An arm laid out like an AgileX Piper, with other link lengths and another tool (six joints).
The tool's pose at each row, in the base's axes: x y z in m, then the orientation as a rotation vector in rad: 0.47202 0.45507 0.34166 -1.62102 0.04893 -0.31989; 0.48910 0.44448 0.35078 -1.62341 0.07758 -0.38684; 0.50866 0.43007 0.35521 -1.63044 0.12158 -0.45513; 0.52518 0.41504 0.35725 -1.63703 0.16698 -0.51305; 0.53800 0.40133 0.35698 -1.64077 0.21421 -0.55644; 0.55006 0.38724 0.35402 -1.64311 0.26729 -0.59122
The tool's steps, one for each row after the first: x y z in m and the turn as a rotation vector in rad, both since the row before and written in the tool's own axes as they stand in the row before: 0.02035 -0.00535 -0.00665 -0.01067 0.06002 -0.02333; 0.02329 0.00060 -0.00820 -0.01924 0.06906 -0.01519; 0.02070 0.00293 -0.00812 -0.01979 0.06284 -0.00818; 0.01680 0.00461 -0.00700 -0.01770 0.05463 0.00203; 0.01606 0.00723 -0.00653 -0.01837 0.05238 0.01079
